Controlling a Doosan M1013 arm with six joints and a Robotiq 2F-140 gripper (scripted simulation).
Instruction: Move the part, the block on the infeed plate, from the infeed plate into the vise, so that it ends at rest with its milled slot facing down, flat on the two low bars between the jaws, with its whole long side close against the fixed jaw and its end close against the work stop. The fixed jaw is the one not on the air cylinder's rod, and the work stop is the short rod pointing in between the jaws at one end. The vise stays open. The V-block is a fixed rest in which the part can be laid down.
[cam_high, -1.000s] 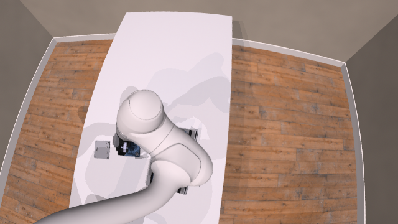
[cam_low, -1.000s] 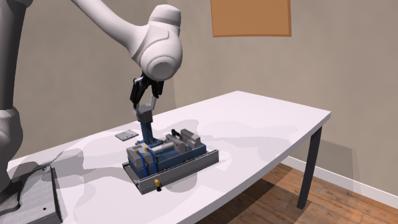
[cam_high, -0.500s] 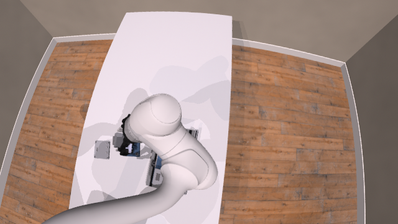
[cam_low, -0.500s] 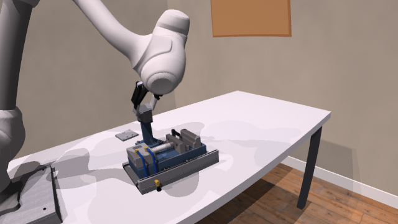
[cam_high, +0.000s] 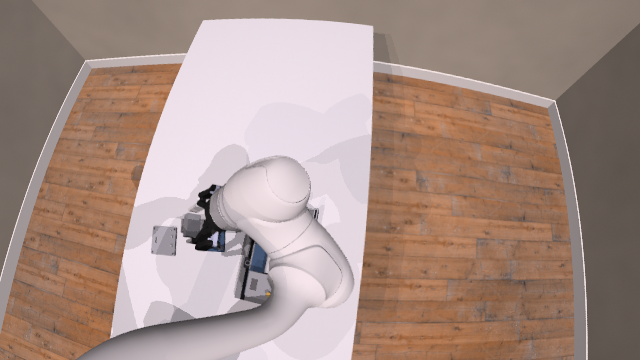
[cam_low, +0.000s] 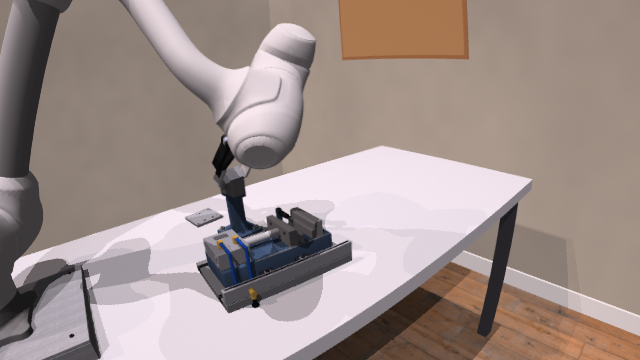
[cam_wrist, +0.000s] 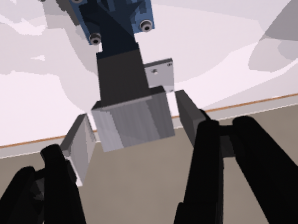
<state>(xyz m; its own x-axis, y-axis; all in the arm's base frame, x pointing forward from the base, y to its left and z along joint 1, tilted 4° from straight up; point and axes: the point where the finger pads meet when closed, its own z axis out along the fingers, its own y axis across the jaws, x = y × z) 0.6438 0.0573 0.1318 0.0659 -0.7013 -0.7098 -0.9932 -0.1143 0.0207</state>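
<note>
The part is 2 cm to the left of my hand and 2 cm below it. From my hand the other things lie so: blue post: 1 cm to the left, 12 cm below; moving jaw: 1 cm ahead, 19 cm to the right, 10 cm below; cylinder rod: 5 cm behind, 19 cm to the right, 10 cm below.
</note>
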